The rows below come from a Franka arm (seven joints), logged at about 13 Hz.
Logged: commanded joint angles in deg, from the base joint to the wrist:
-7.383 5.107 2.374 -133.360 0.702 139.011 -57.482
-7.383 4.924 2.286 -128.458 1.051 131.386 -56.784
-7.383 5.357 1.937 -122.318 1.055 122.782 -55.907
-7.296 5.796 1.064 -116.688 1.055 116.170 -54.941
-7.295 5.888 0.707 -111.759 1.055 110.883 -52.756
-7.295 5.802 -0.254 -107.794 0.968 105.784 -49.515
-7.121 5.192 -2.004 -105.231 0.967 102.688 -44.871
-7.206 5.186 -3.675 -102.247 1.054 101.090 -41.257
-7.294 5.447 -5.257 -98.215 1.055 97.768 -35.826
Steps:
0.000 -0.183 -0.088 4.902 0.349 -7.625 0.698
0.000 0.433 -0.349 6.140 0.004 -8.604 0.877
0.087 0.439 -0.873 5.630 0.000 -6.612 0.966
0.001 0.092 -0.357 4.929 0.000 -5.287 2.185
0.000 -0.086 -0.961 3.965 -0.087 -5.099 3.241
0.174 -0.610 -1.750 2.563 -0.001 -3.096 4.644
-0.085 -0.006 -1.671 2.984 0.087 -1.598 3.614
-0.088 0.261 -1.582 4.032 0.001 -3.322 5.431

